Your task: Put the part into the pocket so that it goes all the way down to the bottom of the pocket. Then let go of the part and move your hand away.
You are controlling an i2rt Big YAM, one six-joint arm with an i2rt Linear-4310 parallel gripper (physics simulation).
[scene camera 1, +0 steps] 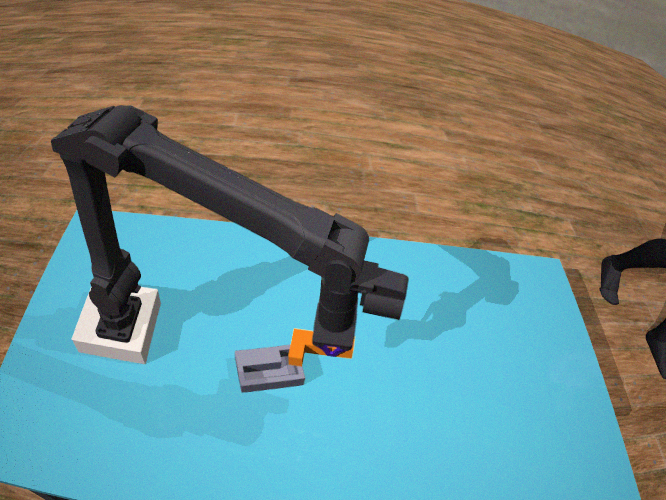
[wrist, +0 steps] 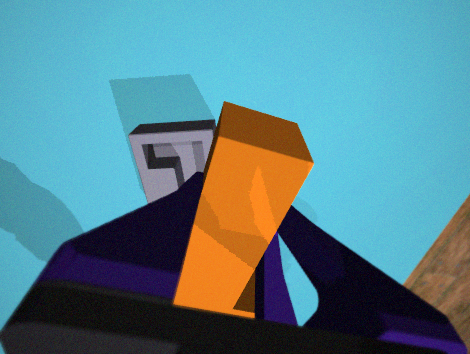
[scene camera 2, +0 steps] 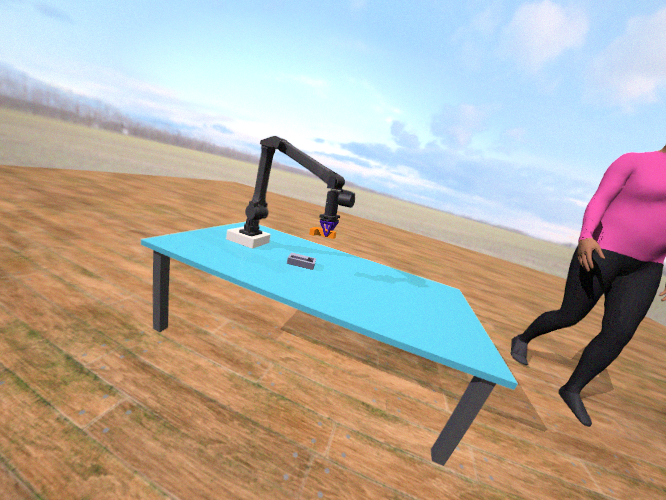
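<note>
My gripper, with purple fingers, is shut on the orange part. The part is an angular bar with a bent end and hangs in the air, clear of the table. The grey block lies on the table, lower than the part. Its angular pocket opens upward. In the first scene view the part's bent end overlaps the block's right end. In the wrist view the block shows left of the part, its lower end hidden by a finger.
The blue table carries the arm's white base, left of the block. A person in a pink top stands beyond the table's right end; dark legs show at the first scene view's right edge.
</note>
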